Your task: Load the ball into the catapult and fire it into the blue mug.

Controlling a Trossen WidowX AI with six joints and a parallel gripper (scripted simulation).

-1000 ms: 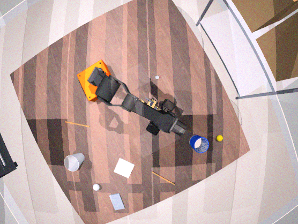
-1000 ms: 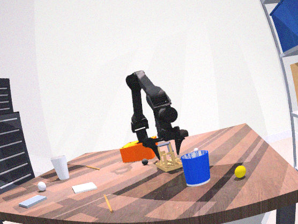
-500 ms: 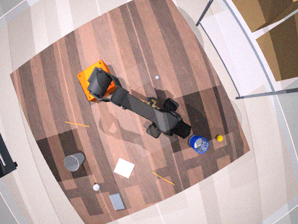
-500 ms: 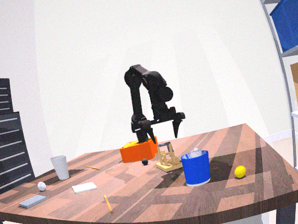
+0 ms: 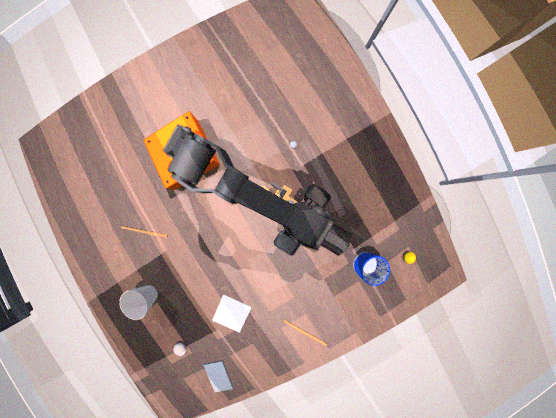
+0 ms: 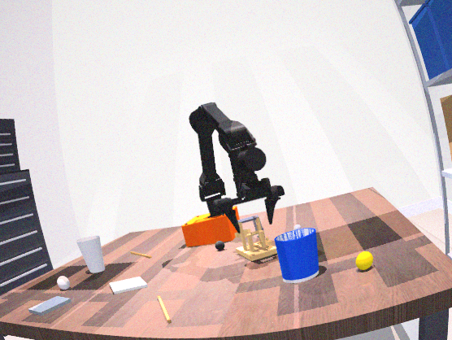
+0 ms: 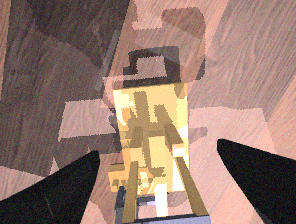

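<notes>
Now: gripper tip 11 cm past the dark ball, 18 cm to the left of it and 6 cm above it. From my gripper tip the other things lie so: white flat block 25 cm ahead, 29 cm to the right, 8 cm below; grey ball 23 cm behind, 5 cm to the left, 7 cm below; blue mug 21 cm ahead, 18 cm to the left, 5 cm below.
</notes>
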